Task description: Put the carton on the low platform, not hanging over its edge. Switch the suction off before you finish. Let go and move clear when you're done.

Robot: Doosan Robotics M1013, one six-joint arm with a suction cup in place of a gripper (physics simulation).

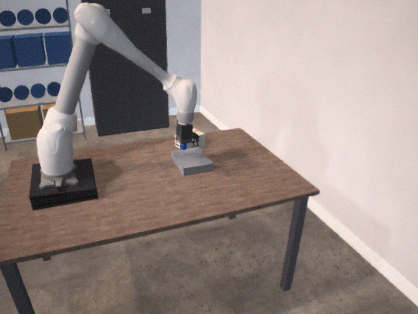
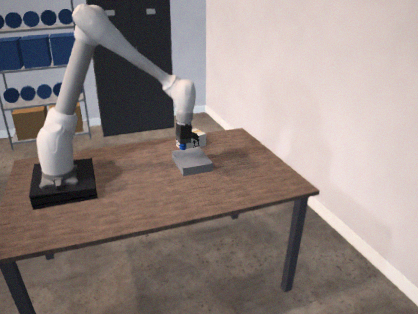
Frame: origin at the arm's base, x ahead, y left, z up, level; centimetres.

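Where they show: hand, tool point: (image 1: 183, 148) (image 2: 182, 148); arm's base, link origin: (image 1: 59, 177) (image 2: 59, 177).
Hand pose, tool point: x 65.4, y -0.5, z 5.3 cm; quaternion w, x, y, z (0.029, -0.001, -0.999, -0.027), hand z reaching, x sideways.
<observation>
Each offset is from my tool point to the top centre of the thing. Level surfaces: height alone.
The low grey platform {dx +6.2, dy +3.8, dz -8.2 cm} (image 1: 194, 160) (image 2: 194, 160) lies flat on the table. The small white carton {dx +14.1, dy +28.4, dz -4.6 cm} (image 1: 201, 139) (image 2: 202, 139) stands on the table just behind the platform, partly hidden by the dark tool. My suction gripper (image 1: 183, 147) (image 2: 182, 147) points down, with its blue cup low in front of the carton's left part, near the platform's back edge. The cup is below the level of the carton's top and holds nothing. Whether it touches the carton's side or the platform is too small to tell.
The wooden table {dz -13.0 cm} (image 1: 135, 195) (image 2: 135, 195) carries the arm's black base (image 1: 64, 196) (image 2: 64, 195) at the left. A shelf rack with blue and orange boxes and a dark cabinet (image 1: 131, 70) (image 2: 135, 70) stand behind. A pale wall rises at the right.
</observation>
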